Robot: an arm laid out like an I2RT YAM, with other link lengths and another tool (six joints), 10 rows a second.
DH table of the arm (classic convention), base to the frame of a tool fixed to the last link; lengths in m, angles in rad. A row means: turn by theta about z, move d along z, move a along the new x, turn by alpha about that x. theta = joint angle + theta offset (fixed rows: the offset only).
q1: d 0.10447; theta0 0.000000; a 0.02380; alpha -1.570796
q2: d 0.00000; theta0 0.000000; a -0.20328; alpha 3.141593
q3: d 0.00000; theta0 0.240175; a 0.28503; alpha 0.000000
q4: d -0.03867; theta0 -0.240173; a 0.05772; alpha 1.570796
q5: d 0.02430; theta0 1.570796; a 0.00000; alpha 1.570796
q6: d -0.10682; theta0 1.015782; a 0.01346; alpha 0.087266
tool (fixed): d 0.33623; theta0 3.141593; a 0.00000; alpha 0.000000
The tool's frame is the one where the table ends.
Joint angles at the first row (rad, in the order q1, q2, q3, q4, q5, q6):
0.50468, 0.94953, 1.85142, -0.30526, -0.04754, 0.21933
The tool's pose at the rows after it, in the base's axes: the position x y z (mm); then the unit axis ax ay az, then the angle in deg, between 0 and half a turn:
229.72 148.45 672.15 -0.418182 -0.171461 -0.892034 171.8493
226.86 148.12 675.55 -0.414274 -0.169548 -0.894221 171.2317
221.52 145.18 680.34 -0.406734 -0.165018 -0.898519 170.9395
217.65 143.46 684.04 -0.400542 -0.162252 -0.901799 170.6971
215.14 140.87 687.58 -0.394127 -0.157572 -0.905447 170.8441
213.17 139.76 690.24 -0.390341 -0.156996 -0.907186 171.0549
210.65 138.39 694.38 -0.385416 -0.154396 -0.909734 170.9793
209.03 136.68 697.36 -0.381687 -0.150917 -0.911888 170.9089
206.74 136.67 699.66 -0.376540 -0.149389 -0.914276 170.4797
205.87 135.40 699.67 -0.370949 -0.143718 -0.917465 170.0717
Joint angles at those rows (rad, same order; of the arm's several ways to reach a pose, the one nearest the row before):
0.50468, 0.95264, 1.86680, -0.30678, -0.05367, 0.22396
0.50473, 0.95416, 1.87452, -0.30221, -0.05824, 0.23311
0.50462, 0.94648, 1.87449, -0.28995, -0.05834, 0.23780
0.50466, 0.94188, 1.87455, -0.27921, -0.05984, 0.24087
0.50467, 0.93728, 1.86993, -0.26234, -0.05526, 0.23931
0.50474, 0.93880, 1.87603, -0.25925, -0.05518, 0.23469
0.50611, 0.94341, 1.88679, -0.25315, -0.05376, 0.23477
0.50467, 0.94495, 1.89142, -0.24550, -0.05218, 0.23776
0.50628, 0.94192, 1.88686, -0.23171, -0.05516, 0.24232
0.50472, 0.92507, 1.85471, -0.19951, -0.05367, 0.25154

